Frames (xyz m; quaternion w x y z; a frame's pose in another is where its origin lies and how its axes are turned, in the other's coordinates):
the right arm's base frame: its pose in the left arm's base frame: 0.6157 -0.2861 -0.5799 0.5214 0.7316 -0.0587 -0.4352
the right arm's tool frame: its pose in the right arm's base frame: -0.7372 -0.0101 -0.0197 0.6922 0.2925 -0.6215 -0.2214
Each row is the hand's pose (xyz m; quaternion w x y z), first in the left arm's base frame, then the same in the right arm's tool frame.
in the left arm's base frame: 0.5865 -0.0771 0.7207 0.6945 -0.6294 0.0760 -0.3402
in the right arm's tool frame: -0.8176 0.5704 0.0039 0.0226 -0.4649 -0.4440 0.7657
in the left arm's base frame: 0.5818 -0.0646 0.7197 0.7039 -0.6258 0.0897 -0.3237
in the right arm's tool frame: -0.8173 0.5612 0.0136 0.0056 -0.4749 -0.4310 0.7673
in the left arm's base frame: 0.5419 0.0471 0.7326 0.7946 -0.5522 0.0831 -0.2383
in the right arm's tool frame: -0.8313 0.4909 0.1090 0.0344 0.4764 0.3040 -0.8243
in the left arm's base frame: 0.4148 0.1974 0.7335 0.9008 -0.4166 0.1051 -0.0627
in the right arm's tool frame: -0.7893 0.4045 0.2808 0.1357 0.4780 0.0823 -0.8639
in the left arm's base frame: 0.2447 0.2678 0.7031 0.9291 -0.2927 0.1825 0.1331
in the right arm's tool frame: -0.6739 0.3730 0.4239 0.2784 0.4891 -0.1126 -0.8189
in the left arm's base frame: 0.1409 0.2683 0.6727 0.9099 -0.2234 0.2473 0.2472
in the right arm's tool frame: -0.5831 0.3801 0.4824 0.3696 0.4981 -0.2122 -0.7552
